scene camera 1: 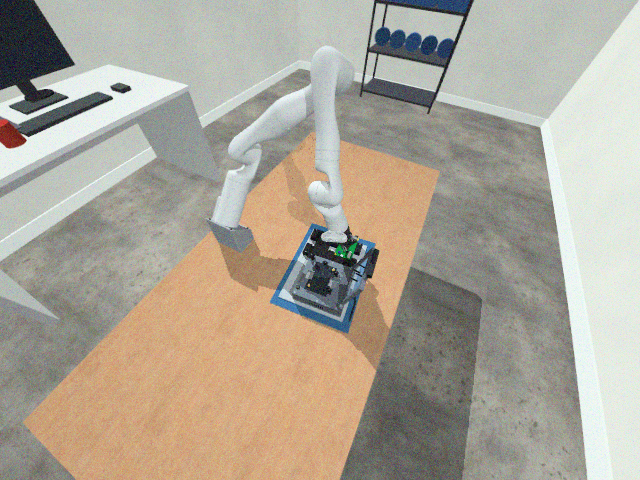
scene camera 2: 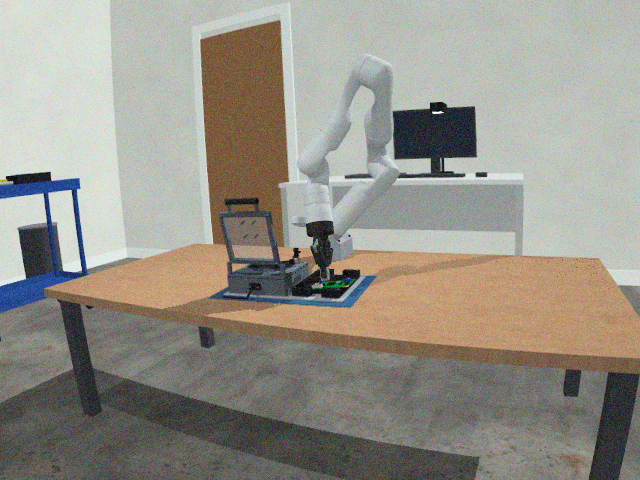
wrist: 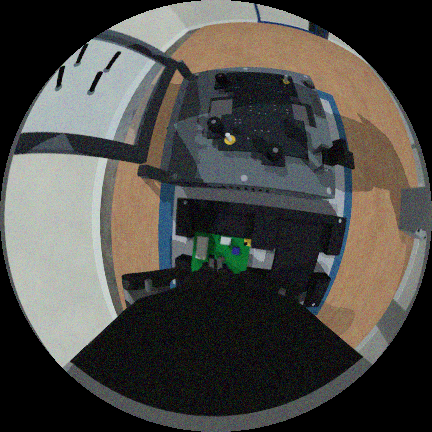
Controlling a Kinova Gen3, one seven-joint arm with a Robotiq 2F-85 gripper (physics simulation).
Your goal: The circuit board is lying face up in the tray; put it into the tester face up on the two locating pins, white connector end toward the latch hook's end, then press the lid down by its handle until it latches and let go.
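Seen in the pictures: gripper, fingertip midpoint: (scene camera 1: pixel 346 248) (scene camera 2: pixel 325 280) (wrist: pixel 214 266); arm's base, origin of the base link: (scene camera 1: pixel 226 223) (scene camera 2: pixel 334 226).
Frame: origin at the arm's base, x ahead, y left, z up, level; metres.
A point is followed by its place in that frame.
The green circuit board (scene camera 1: pixel 342 250) {y 0.105, x 0.459, z -0.088 m} (scene camera 2: pixel 338 282) {y 0.145, x 0.464, z -0.082 m} (wrist: pixel 221 252) {y 0.097, x 0.467, z -0.089 m} lies face up in the black tray (scene camera 1: pixel 321 249) {y 0.081, x 0.375, z -0.093 m} (scene camera 2: pixel 311 286) (wrist: pixel 289 238) {y 0.071, x 0.386, z -0.094 m}. My gripper (scene camera 1: pixel 349 244) {y 0.111, x 0.471, z -0.076 m} (scene camera 2: pixel 324 275) {y 0.111, x 0.471, z -0.076 m} (wrist: pixel 214 266) {y 0.111, x 0.471, z -0.076 m} is down at the board's near edge with its fingers shut; I see nothing held between them. The grey tester (scene camera 1: pixel 316 295) {y -0.134, x 0.432, z -0.052 m} (scene camera 2: pixel 263 282) {y -0.046, x 0.535, z -0.069 m} (wrist: pixel 250 177) {y 0.012, x 0.438, z -0.051 m} stands beside the tray with its nest bare and two locating pins (wrist: pixel 228 139) {y -0.019, x 0.457, z -0.039 m} (wrist: pixel 286 80) {y -0.110, x 0.394, z -0.039 m} showing. Its lid (scene camera 2: pixel 223 238) {y -0.145, x 0.552, z 0.055 m} (wrist: pixel 80 144) {y -0.001, x 0.539, z 0.044 m} stands open and upright, with its handle (scene camera 2: pixel 241 200) {y -0.068, x 0.581, z 0.159 m} on top.
Tester and tray sit on a blue mat (scene camera 1: pixel 289 306) {y -0.185, x 0.349, z -0.110 m} (scene camera 2: pixel 357 293) {y 0.198, x 0.468, z -0.110 m} (wrist: pixel 165 241) {y 0.104, x 0.563, z -0.109 m} on the wooden table (scene camera 1: pixel 180 361) {y -0.474, x 0.101, z -0.111 m} (scene camera 2: pixel 465 310) {y 0.487, x 0.572, z -0.111 m}. The arm's base (scene camera 1: pixel 230 234) {y -0.046, x 0.051, z 0.008 m} is on the table behind. A white desk (scene camera 1: pixel 103 118) (scene camera 2: pixel 439 201), a black shelf rack (scene camera 1: pixel 370 51) and a blue cart (scene camera 2: pixel 49 185) stand around the room.
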